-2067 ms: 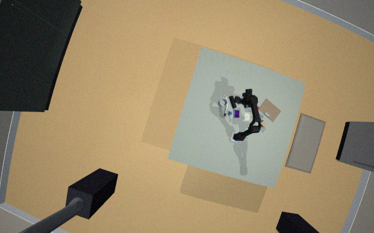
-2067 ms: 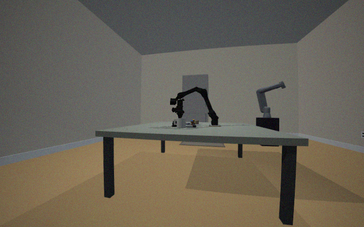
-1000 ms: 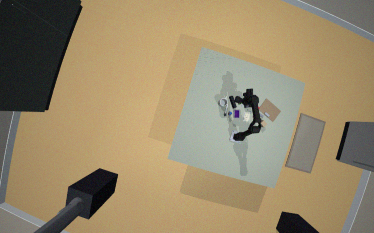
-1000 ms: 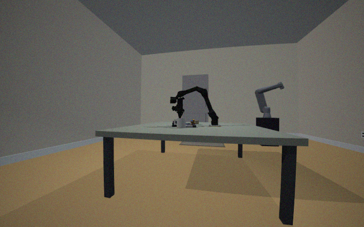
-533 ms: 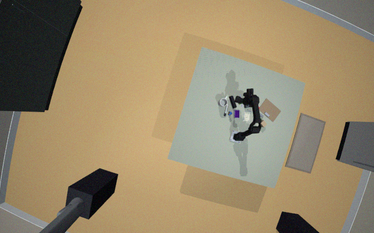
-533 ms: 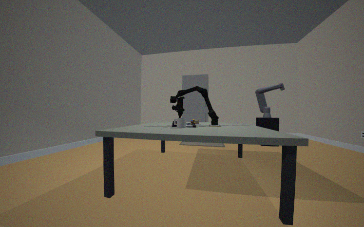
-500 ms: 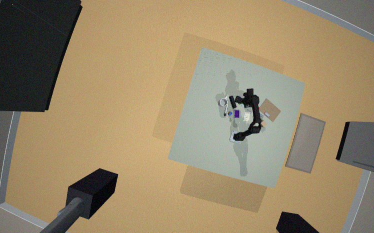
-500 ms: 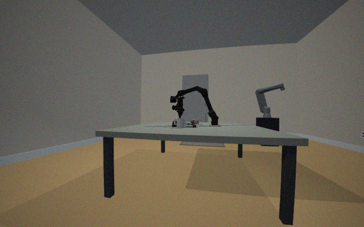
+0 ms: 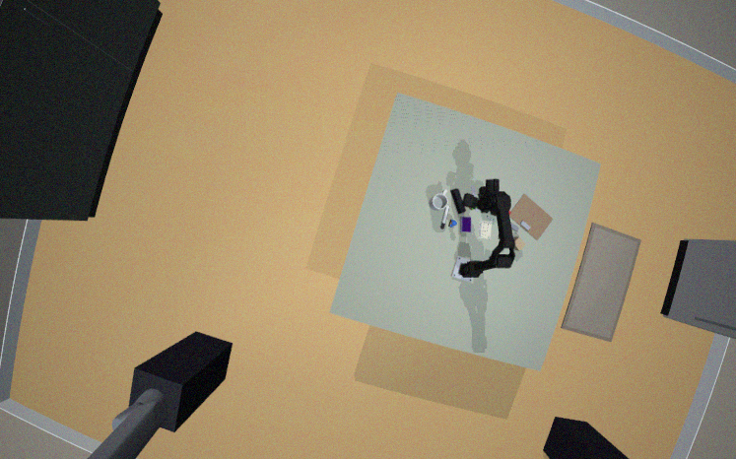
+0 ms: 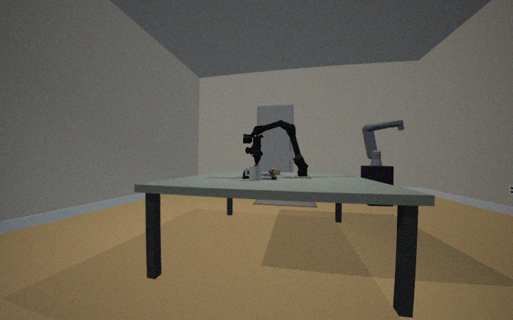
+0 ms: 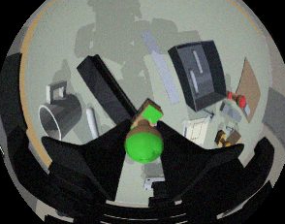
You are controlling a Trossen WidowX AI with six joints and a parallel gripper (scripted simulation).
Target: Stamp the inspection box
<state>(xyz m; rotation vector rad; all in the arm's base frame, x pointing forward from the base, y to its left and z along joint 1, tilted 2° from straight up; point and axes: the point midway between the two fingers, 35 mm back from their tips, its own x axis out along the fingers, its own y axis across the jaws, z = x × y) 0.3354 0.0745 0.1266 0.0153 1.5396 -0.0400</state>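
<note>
My gripper tip is 90 mm past the purple ink pad, 90 mm above it and 10 mm to the left of it. From my gripper tip the other things lie so: black bar 80 mm below, 60 mm to the left, 20 mm ahead; then green-knobbed stamp right at my gripper tip; then grey ruler 90 mm below, 60 mm ahead, 30 mm to the right.
</note>
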